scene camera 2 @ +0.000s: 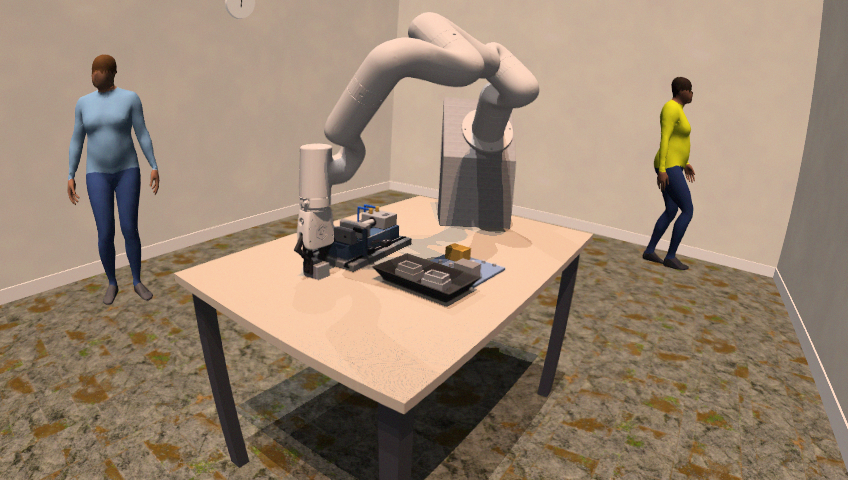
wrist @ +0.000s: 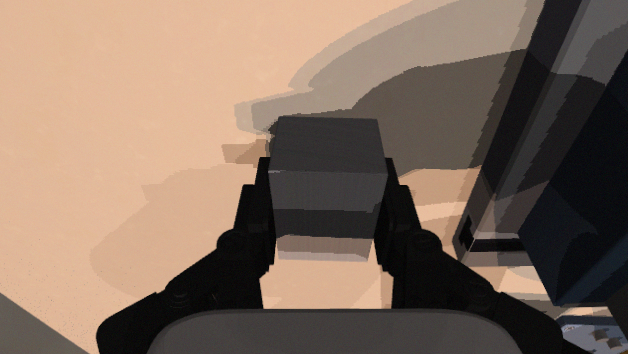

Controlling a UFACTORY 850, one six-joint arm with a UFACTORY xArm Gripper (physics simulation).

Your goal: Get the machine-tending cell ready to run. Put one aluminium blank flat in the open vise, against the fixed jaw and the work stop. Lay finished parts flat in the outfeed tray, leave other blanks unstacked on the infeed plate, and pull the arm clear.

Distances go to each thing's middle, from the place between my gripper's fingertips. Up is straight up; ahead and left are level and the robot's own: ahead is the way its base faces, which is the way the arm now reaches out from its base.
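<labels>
There is a vise body (scene camera 2: 339, 249), and counted from my hand it is 30 mm above, 110 mm to the right and 200 mm behind. The black outfeed tray (scene camera 2: 461, 281) is 10 mm above my hand, and it sits 210 mm to the left of it and 210 mm behind it.
</labels>
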